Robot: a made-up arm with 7 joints. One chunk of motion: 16 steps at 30 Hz.
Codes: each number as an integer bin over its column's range. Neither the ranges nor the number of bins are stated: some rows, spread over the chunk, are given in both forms.
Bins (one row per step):
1: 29 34 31 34 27 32
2: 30 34 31 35 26 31
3: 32 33 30 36 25 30
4: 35 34 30 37 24 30
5: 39 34 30 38 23 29
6: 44 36 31 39 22 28
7: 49 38 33 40 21 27
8: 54 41 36 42 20 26
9: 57 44 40 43 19 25
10: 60 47 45 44 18 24
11: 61 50 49 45 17 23
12: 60 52 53 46 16 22
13: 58 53 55 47 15 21
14: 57 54 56 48 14 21
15: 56 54 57 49 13 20
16: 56 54 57 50 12 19
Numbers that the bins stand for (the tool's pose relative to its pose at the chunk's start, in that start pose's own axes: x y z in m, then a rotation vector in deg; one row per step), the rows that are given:
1: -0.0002 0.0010 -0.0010 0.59 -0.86 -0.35
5: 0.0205 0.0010 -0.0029 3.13 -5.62 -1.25
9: 0.0576 0.0248 0.0162 6.30 -10.38 -2.46
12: 0.0638 0.0438 0.0410 8.21 -13.95 -3.37
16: 0.0556 0.0486 0.0486 10.75 -18.71 -4.27
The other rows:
2: 0.0019 0.0010 -0.0010 1.22 -2.05 -0.65
3: 0.0060 -0.0014 -0.0029 1.86 -3.24 -0.95
4: 0.0122 0.0010 -0.0029 2.49 -4.43 -0.95
6: 0.0308 0.0057 -0.0010 3.76 -6.81 -1.56
7: 0.0411 0.0105 0.0029 4.40 -8.00 -1.86
8: 0.0514 0.0176 0.0086 5.67 -9.19 -2.16
10: 0.0638 0.0319 0.0257 6.94 -11.57 -2.76
11: 0.0659 0.0390 0.0333 7.57 -12.76 -3.06
13: 0.0597 0.0462 0.0448 8.84 -15.14 -3.67
14: 0.0576 0.0486 0.0467 9.48 -16.33 -3.67
15: 0.0556 0.0486 0.0486 10.11 -17.52 -3.97

